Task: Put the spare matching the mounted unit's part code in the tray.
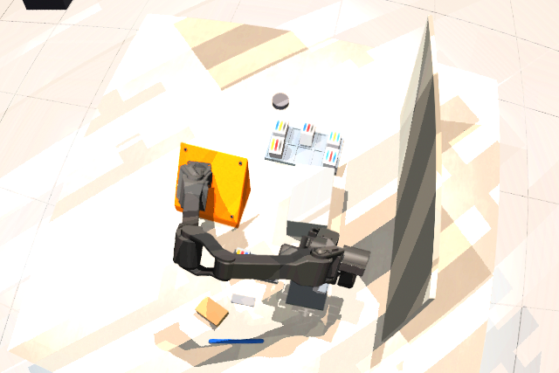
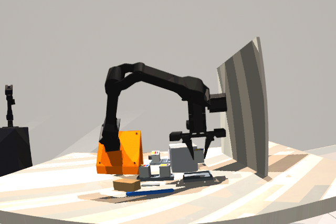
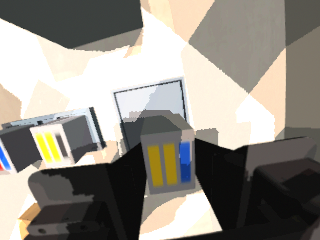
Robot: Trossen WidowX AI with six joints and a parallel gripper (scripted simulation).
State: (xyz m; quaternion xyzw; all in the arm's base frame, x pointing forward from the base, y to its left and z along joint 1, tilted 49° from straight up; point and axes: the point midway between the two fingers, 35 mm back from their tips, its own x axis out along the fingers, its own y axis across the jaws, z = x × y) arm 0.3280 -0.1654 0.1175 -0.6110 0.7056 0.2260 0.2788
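My gripper tip is 1 cm past the shallow grey tray and 6 cm above it. Round my gripper tip: blue pen 16 cm behind, 20 cm to the right, 6 cm below; dark hex key 17 cm behind, 8 cm to the right, 6 cm below; rack 15 cm behind, 2 cm to the left, 6 cm below.
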